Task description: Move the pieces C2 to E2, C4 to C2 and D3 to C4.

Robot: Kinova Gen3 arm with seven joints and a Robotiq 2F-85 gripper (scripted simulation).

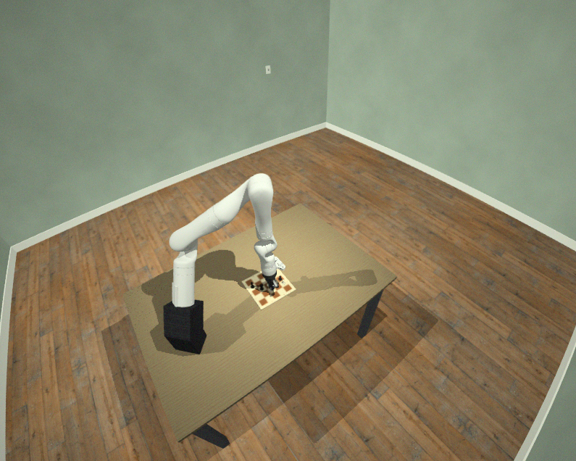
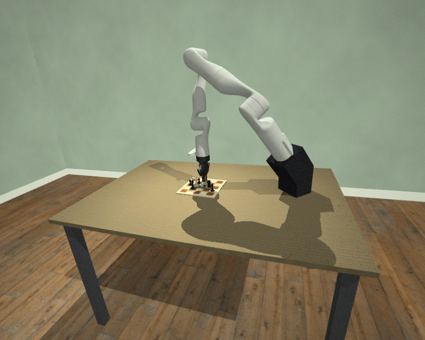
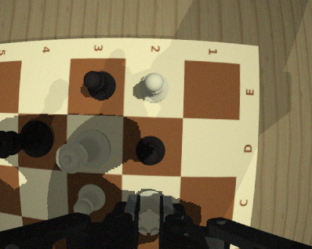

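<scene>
My hand is 40 mm to the right of the chessboard and 40 mm above it. The rest, counted from my hand: black knight (40 mm behind, 30 mm to the left, 20 mm below).
</scene>
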